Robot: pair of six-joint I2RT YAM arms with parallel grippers.
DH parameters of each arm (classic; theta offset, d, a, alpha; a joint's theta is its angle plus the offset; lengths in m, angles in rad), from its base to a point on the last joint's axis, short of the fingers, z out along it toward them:
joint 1: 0 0.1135 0.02 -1.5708
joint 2: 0 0 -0.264 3.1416
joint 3: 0.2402 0 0.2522 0
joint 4: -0.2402 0 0.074 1.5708
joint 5: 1.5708 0 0 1.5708
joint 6: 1.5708 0.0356 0 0
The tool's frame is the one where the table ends.
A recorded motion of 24 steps. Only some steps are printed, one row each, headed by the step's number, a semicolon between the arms.
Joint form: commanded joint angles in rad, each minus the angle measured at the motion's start. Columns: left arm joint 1, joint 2, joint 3, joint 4, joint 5, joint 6; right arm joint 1, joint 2, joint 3, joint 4, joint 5, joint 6.
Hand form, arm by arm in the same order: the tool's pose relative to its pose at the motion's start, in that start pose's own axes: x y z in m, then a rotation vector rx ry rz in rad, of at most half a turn. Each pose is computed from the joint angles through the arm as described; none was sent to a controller.
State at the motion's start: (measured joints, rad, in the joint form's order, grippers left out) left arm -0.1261 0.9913 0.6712 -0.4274 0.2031 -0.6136; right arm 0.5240 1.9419 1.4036 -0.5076 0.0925 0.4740
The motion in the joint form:
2: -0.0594 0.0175 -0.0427 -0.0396 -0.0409 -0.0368; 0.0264 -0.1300 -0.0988 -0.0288 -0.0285 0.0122
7: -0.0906 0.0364 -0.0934 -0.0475 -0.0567 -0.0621; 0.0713 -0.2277 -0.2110 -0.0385 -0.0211 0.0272
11: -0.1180 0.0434 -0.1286 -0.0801 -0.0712 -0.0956; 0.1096 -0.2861 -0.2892 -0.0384 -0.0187 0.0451
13: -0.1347 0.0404 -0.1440 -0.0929 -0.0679 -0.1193; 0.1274 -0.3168 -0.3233 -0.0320 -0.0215 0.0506
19: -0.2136 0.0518 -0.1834 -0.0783 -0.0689 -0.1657; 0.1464 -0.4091 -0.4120 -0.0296 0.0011 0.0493
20: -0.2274 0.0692 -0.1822 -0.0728 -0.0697 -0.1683; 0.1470 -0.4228 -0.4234 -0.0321 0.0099 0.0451
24: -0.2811 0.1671 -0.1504 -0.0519 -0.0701 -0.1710; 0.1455 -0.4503 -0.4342 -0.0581 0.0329 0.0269
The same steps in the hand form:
2: 0.0204 0.0041 0.0113 -0.0620 0.0858 -0.0131; 0.0191 -0.0006 -0.0316 -0.0390 0.0156 -0.0104
7: 0.0376 0.0123 0.0215 -0.1084 0.1514 -0.0264; 0.0477 -0.0002 -0.0477 -0.0418 0.0410 -0.0365
11: 0.0524 0.0189 0.0259 -0.1576 0.2110 -0.0476; 0.0695 0.0006 -0.0551 -0.0471 0.0634 -0.0540
13: 0.0592 0.0204 0.0266 -0.1670 0.2384 -0.0619; 0.0783 0.0013 -0.0597 -0.0590 0.0655 -0.0637
19: 0.0780 0.0186 0.0326 -0.1660 0.2989 -0.0504; 0.0964 -0.0073 -0.0731 -0.0519 0.0515 -0.0811
20: 0.0800 0.0172 0.0353 -0.1690 0.3125 -0.0429; 0.0985 -0.0093 -0.0751 -0.0447 0.0469 -0.0859
24: 0.0844 0.0077 0.0490 -0.1807 0.3694 -0.0063; 0.1010 -0.0137 -0.0810 -0.0200 0.0421 -0.1043

